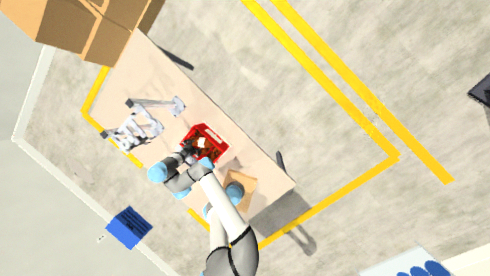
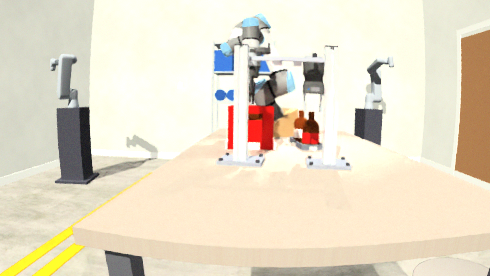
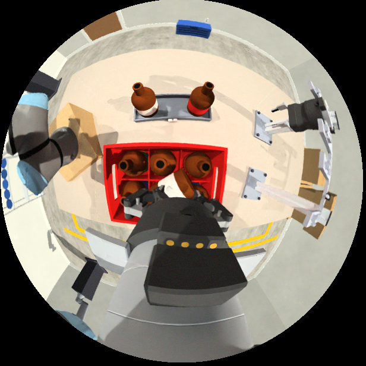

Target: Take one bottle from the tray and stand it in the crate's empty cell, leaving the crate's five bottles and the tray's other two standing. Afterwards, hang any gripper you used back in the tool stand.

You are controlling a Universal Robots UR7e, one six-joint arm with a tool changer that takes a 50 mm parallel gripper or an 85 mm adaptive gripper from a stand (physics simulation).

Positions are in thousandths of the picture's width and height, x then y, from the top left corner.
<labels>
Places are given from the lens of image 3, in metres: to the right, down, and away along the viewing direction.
gripper (image 3: 827, 318): 0.29, -0.15, 0.11
white-labelled bottle (image 3: 485, 504): -0.01, 0.01, 0.24
The marked spots on the white-labelled bottle and the gripper are 0.36 m apart.
</labels>
